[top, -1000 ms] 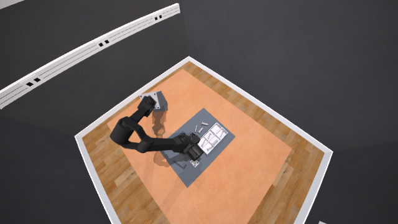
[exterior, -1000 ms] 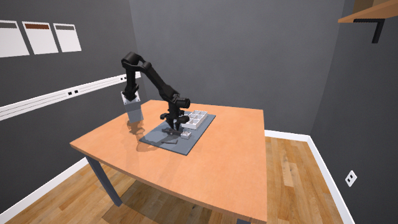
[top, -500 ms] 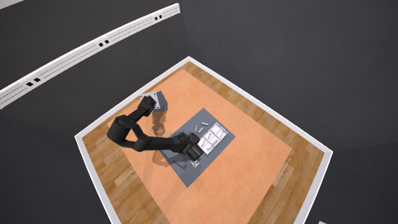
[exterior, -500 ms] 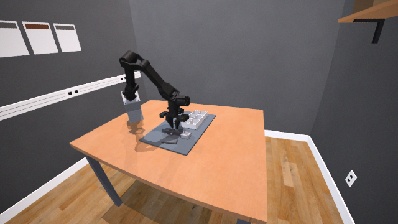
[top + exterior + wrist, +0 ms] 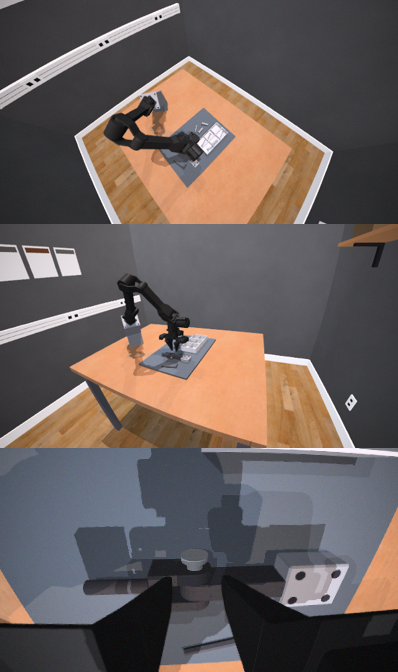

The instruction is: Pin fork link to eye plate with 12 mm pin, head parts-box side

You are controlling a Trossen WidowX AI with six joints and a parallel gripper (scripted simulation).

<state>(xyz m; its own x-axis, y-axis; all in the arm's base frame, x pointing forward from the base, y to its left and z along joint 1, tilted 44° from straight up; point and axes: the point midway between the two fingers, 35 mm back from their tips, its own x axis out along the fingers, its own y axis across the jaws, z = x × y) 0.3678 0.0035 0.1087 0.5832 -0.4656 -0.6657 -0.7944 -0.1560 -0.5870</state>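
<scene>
The dark flat bar lies 1 cm ahead of my hand, 3 cm to the right of it and 6 cm below it. Also, from my hand: dark fork link (3 cm behind, 2 cm to the right, 6 cm below); then light grey eye plate (9 cm ahead, 3 cm to the right, 5 cm below); then grey mat (1 cm ahead, 8 cm to the left, 8 cm below).
</scene>
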